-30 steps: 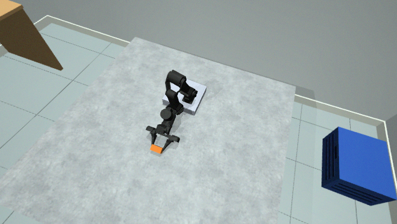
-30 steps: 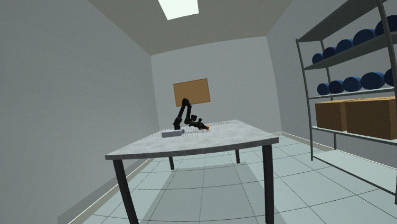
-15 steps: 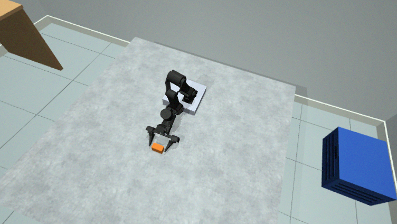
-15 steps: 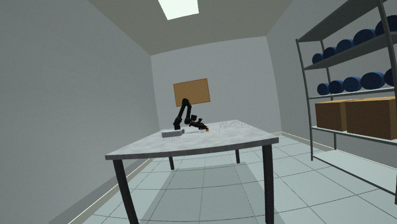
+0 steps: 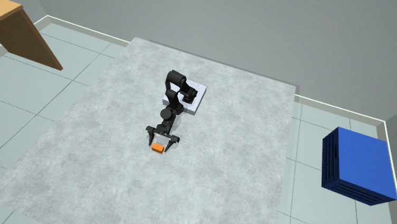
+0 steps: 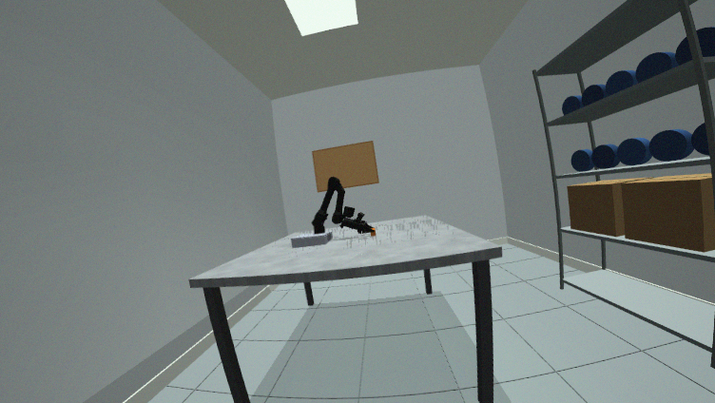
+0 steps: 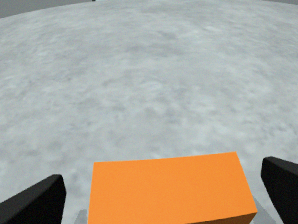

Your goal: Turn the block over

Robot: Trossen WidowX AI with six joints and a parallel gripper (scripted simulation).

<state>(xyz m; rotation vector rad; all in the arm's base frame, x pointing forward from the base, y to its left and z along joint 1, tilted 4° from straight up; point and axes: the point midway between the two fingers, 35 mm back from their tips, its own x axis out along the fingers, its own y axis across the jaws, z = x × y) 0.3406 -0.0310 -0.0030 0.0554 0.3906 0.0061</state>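
My gripper tip is now 20 mm past the orange block and 10 mm above it.
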